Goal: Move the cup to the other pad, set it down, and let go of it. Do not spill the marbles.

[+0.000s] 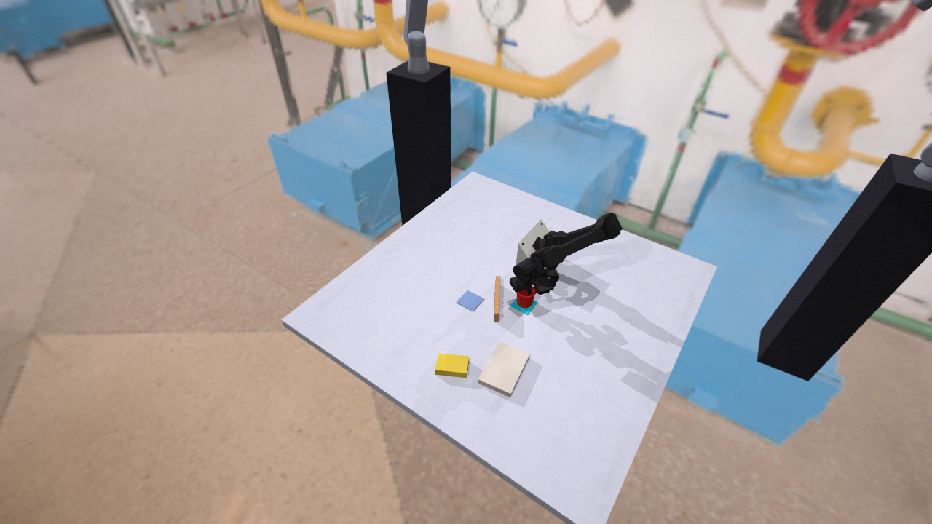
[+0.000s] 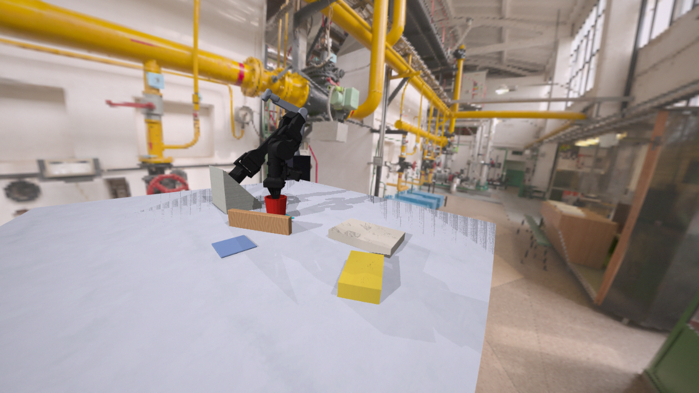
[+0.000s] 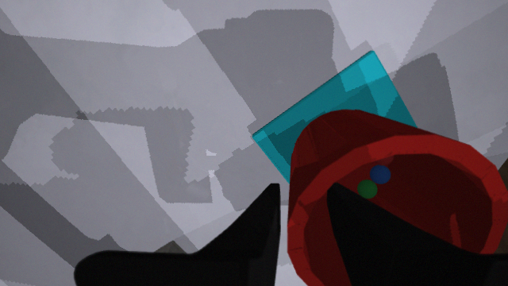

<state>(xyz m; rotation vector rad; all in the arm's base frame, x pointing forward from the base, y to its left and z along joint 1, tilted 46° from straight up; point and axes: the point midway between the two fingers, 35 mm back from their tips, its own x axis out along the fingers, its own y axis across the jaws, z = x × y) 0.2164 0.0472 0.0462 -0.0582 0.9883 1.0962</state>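
The red cup lies 2 cm to the right of my gripper tip, 2 cm ahead of it and 1 cm below it. The rest, counted from my gripper tip: wooden bar: 11 cm to the right, 7 cm ahead, 3 cm below; teal pad: 5 cm below, 3 cm ahead, 2 cm to the right; blue marble: 3 cm to the right, 3 cm below, 3 cm ahead.
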